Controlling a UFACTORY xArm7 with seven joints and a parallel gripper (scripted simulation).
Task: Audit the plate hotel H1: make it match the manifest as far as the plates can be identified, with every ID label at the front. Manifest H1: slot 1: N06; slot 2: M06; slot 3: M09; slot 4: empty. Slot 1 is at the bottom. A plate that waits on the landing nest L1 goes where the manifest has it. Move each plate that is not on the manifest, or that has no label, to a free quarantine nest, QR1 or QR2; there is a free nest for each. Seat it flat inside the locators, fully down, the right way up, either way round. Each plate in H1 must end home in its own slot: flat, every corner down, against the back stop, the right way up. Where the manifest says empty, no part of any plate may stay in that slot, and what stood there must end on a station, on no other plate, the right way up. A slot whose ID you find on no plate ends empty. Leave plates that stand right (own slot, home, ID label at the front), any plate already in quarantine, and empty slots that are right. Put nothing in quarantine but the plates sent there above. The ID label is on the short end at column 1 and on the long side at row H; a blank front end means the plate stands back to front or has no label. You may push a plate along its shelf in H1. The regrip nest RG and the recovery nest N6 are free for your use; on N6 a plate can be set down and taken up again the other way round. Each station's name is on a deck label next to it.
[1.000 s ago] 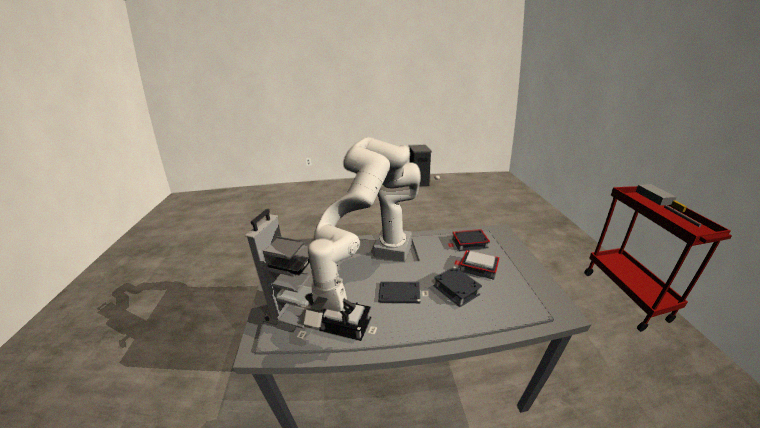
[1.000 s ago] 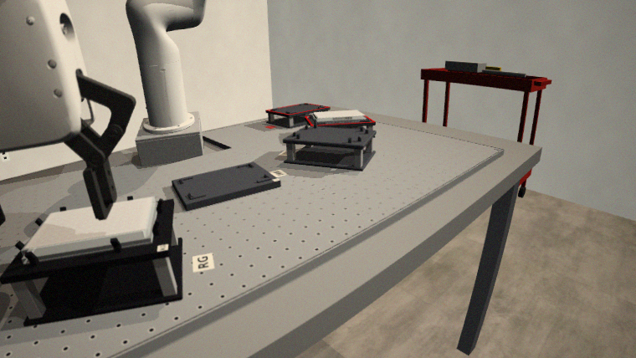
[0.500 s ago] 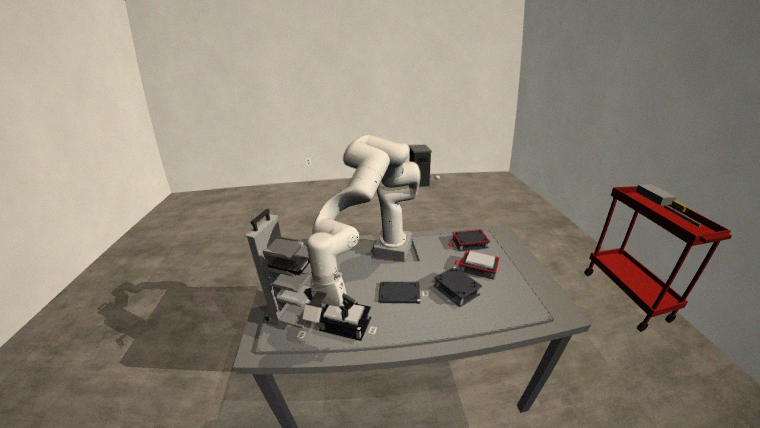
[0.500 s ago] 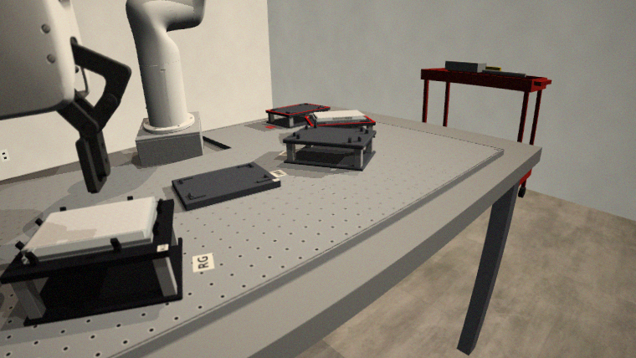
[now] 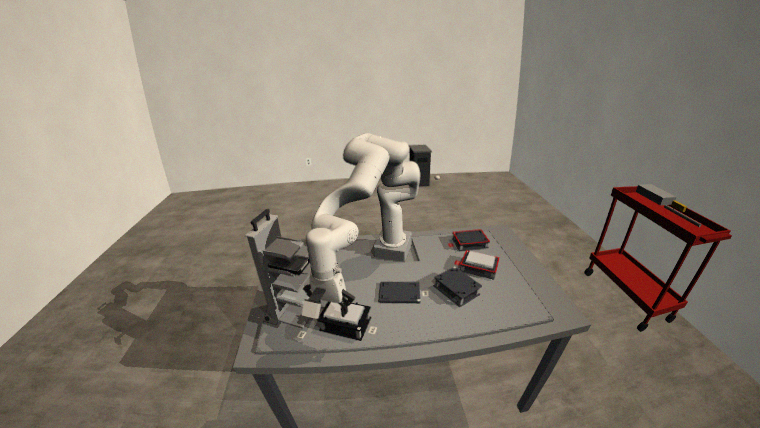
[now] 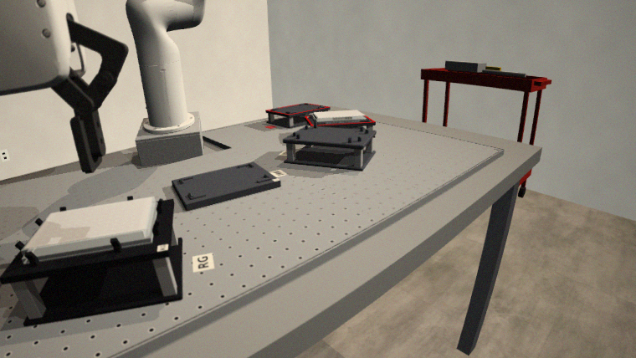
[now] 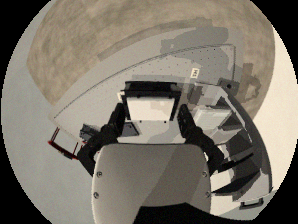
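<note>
Right now my hand is 110 mm above the black regrip nest RG, 80 mm past it and 40 mm to the right of it. The rest, counted from my hand: dark plate: 160 mm behind, 130 mm to the right, 80 mm above; plate hotel H1: 200 mm to the right, 190 mm behind, 30 mm above; RG label: 160 mm below, 130 mm to the left, 30 mm behind.
</note>
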